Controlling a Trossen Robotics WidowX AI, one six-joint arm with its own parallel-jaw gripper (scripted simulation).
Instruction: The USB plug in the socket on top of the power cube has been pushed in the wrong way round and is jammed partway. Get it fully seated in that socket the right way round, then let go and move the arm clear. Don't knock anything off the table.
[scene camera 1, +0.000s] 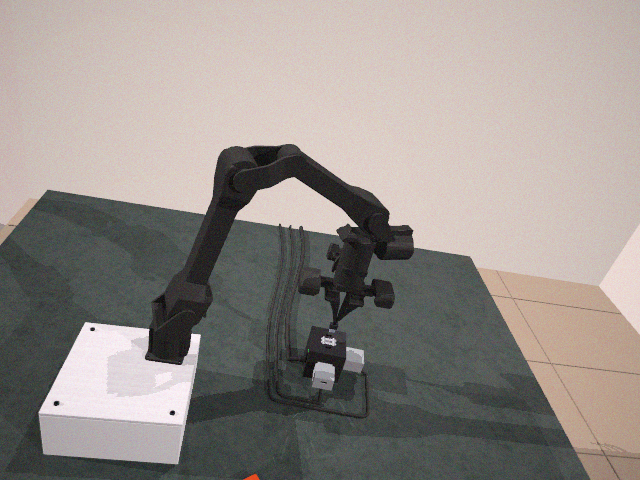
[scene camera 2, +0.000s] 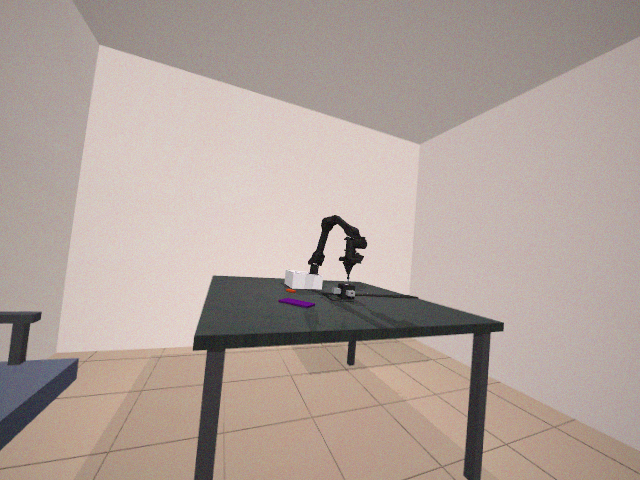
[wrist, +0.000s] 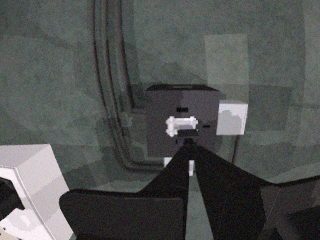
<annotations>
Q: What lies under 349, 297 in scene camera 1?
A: My gripper.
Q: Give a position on a black power cube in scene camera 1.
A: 315, 351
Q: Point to my gripper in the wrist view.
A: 190, 152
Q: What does my gripper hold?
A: A dark USB plug.
</annotations>
